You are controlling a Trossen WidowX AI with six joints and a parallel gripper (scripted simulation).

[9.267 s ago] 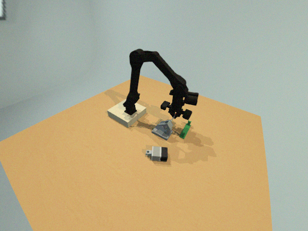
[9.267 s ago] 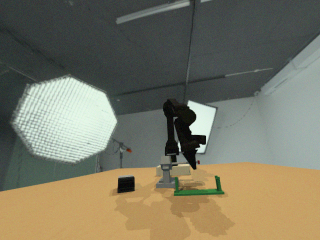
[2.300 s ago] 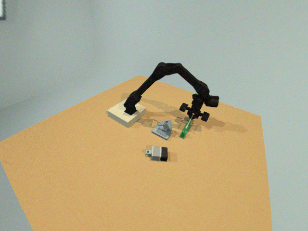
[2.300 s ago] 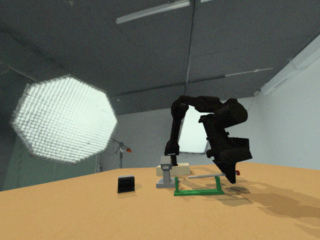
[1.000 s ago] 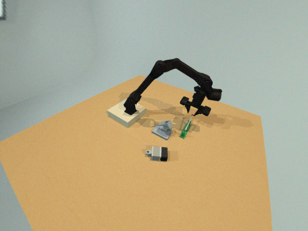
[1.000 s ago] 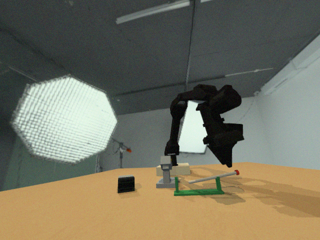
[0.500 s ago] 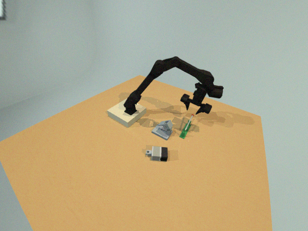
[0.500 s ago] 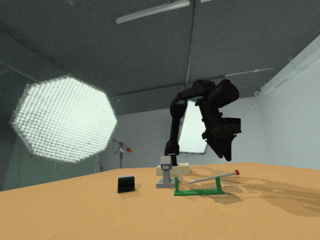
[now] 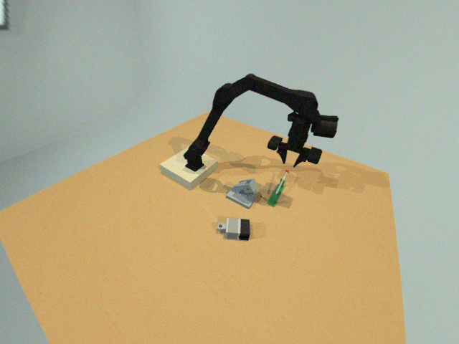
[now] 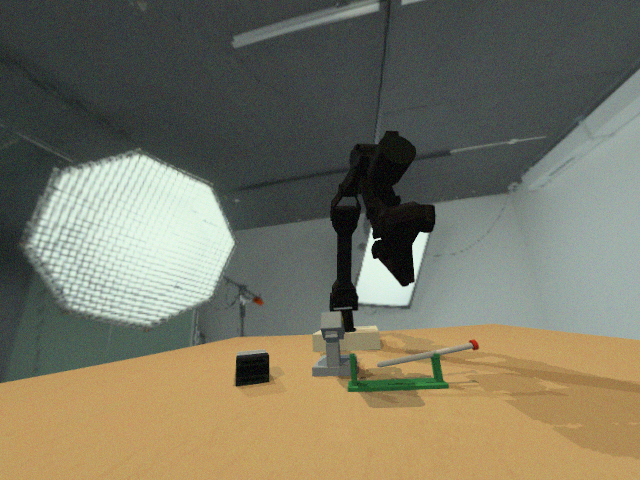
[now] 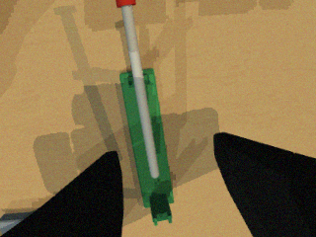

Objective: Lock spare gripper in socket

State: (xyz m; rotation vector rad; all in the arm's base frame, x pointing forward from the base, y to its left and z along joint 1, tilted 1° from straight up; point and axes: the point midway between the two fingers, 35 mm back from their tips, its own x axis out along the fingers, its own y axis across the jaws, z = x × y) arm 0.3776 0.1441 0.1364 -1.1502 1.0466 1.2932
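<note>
My gripper tip is now 4 cm to the left of the green rack and 12 cm above it. Round my gripper tip: spare gripper: 6 cm behind, 30 cm to the right, 12 cm below; then grey mount: 10 cm behind, 14 cm to the right, 9 cm below.
</note>
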